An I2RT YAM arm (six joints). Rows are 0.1 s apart.
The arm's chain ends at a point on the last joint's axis. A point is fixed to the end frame.
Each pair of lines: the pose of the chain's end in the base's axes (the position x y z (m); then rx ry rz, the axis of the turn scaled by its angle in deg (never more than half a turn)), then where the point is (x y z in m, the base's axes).
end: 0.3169, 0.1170, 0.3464, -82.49, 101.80, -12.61
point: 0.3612 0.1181 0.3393
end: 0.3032, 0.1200, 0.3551, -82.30, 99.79, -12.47
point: 0.3476 0.1219 0.3492
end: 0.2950, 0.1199, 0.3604, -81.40, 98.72, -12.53
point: 0.3395 0.1219 0.3554
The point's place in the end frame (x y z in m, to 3 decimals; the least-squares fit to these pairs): 0.002 -0.028 0.035
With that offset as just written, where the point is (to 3 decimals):
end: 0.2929, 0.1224, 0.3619, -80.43, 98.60, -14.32
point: 0.338 0.124 0.358
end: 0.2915, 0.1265, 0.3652, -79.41, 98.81, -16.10
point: 0.336 0.127 0.362
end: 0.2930, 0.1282, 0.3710, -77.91, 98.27, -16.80
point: 0.338 0.128 0.369
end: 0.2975, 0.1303, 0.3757, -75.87, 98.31, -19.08
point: 0.342 0.128 0.375
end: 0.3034, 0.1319, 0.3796, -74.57, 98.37, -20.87
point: 0.348 0.129 0.379
